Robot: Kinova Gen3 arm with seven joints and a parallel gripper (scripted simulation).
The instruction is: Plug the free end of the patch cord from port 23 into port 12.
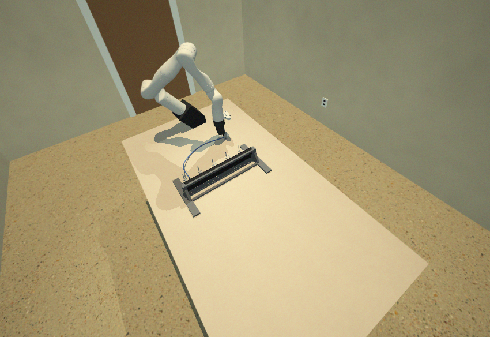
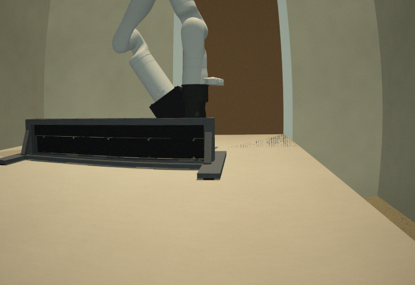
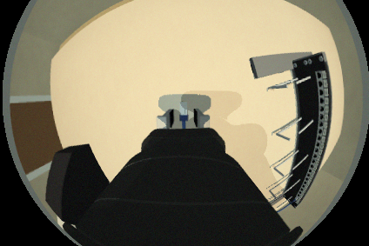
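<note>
Now: the plug 1 cm to the left of my hand and 1 cm below it.
</note>
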